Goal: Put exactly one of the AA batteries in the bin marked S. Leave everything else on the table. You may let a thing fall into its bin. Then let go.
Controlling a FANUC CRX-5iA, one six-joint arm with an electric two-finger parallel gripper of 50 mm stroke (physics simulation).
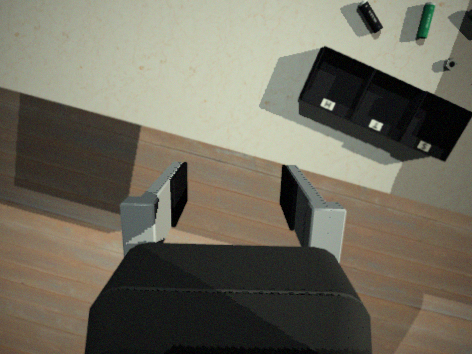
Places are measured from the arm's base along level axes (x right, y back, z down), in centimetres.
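Pixels of known places: gripper, fingertip midpoint: (234,183).
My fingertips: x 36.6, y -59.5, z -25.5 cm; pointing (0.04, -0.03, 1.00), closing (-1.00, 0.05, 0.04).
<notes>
Behind a point stands the place of what it marks.
My gripper (234,183) @[z -25.5, x 36.6, y -59.5 cm] is open, with nothing between its fingers. It hangs in front of the table edge, over the wooden floor. A black battery (370,18) @[z 9.9, x 19.1, y -43.5 cm] and a green battery (426,21) @[z 9.8, x 10.7, y -43.1 cm] lie apart on the table at the top right, behind the black bin box. The box has three compartments in a row. The bin marked S (424,146) @[z 7.7, x 7.8, y -61.5 cm] is its right end one; the part of its inside that shows is dark.
The bins marked H (327,104) @[z 8.4, x 23.9, y -56.5 cm] and T (375,125) @[z 8.4, x 15.9, y -59.0 cm] are the left and middle compartments. A small grey and black part (449,64) @[z 10.4, x 5.4, y -48.7 cm] lies behind the box. A dark object (468,25) is cut off at the right edge. The pale table (150,95) @[z 11.3, x 52.4, y -57.6 cm] ends in a slanting front edge.
</notes>
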